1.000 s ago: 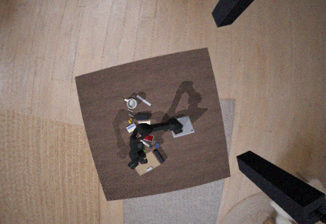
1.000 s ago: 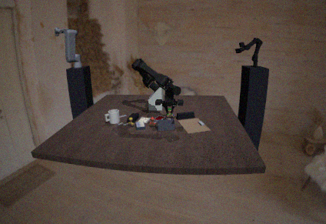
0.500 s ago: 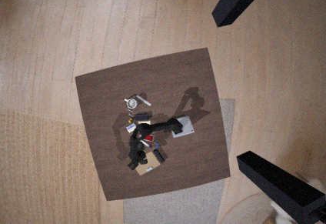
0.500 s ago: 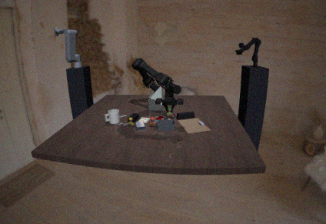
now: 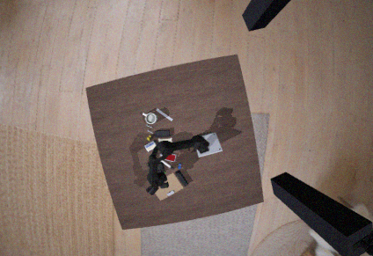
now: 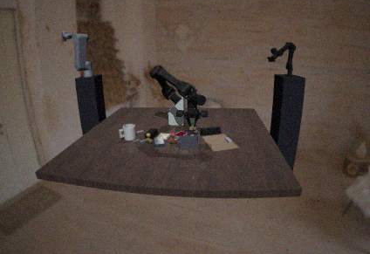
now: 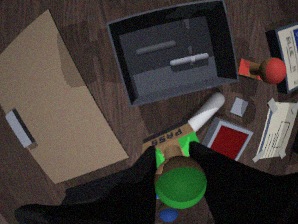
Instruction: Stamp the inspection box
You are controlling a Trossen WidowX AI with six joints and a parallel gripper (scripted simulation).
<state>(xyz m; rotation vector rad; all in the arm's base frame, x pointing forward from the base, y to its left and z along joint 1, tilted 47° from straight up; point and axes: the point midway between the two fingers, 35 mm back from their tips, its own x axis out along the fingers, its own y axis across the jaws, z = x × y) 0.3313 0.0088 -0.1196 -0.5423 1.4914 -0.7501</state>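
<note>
Right now the red ink pad is 8 cm behind my gripper tip, 7 cm to the right of it and 8 cm below it. Round my gripper tip: white marker: 4 cm behind, 1 cm to the right, 8 cm below; green-knobbed stamp: right at my gripper tip; tray: 7 cm ahead, 2 cm to the right, 8 cm below.
</note>
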